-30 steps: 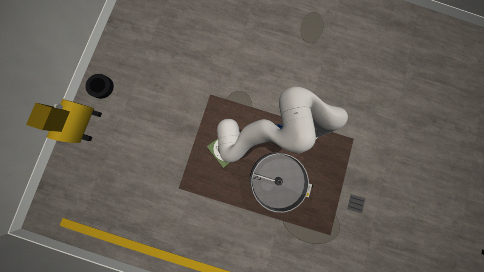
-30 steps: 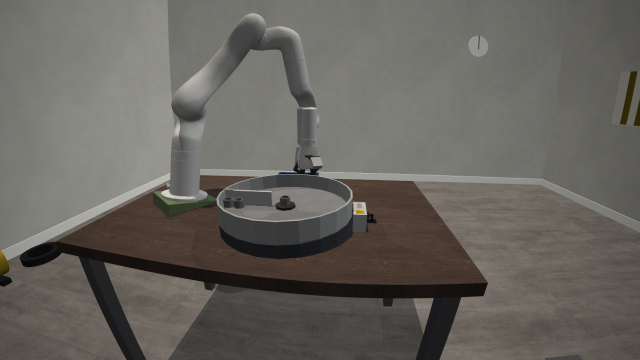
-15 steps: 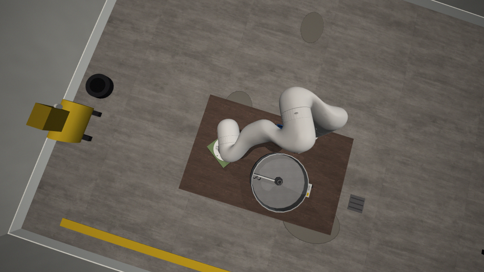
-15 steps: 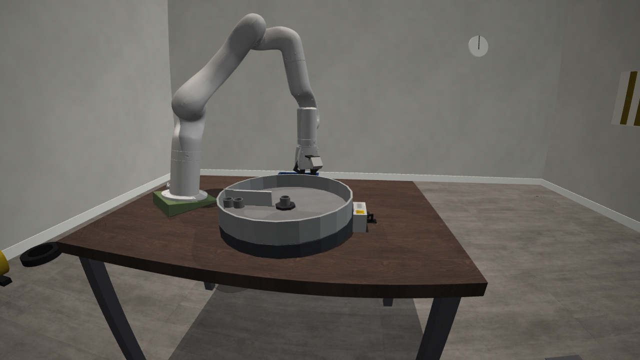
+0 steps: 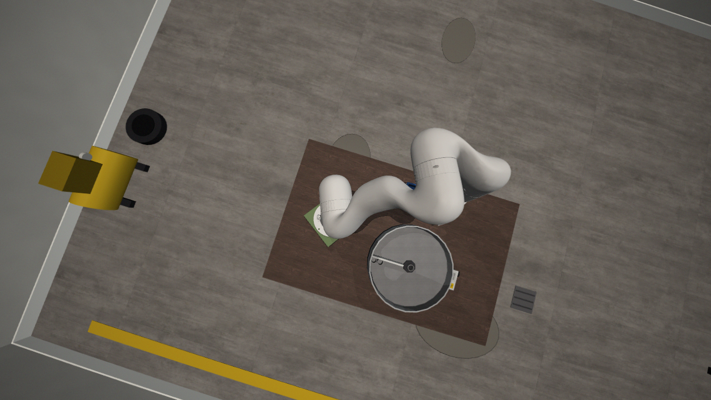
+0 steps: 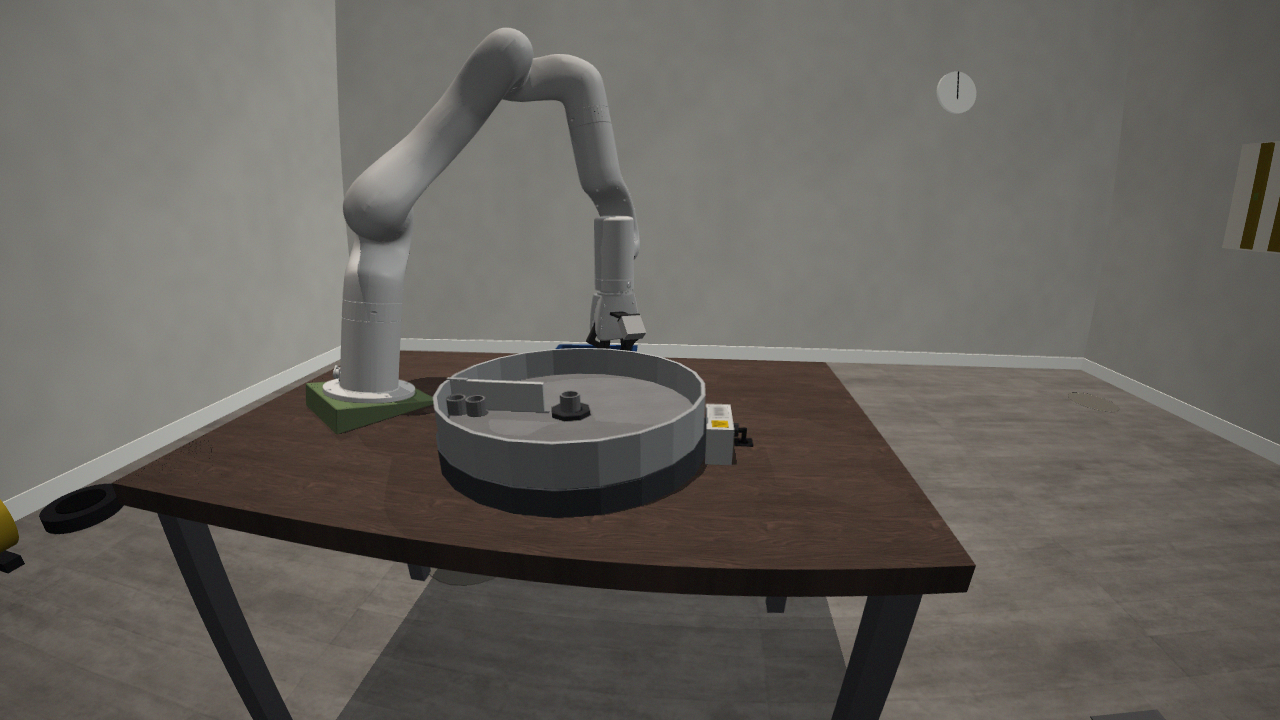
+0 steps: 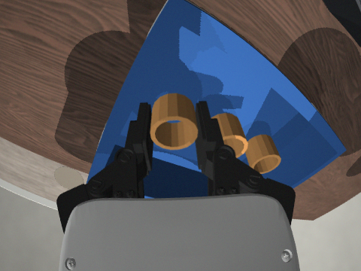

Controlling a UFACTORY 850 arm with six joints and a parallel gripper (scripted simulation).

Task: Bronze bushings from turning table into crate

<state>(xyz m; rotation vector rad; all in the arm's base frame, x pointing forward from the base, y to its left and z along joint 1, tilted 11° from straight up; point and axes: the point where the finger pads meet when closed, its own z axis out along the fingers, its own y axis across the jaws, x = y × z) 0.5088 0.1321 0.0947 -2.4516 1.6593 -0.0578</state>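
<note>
My gripper is now 5 cm past the blue crate, 1 cm to the right of it and 1 cm above it. The rest, counted from my hand: grey turning table 9 cm behind, 35 cm to the right, 2 cm above.
</note>
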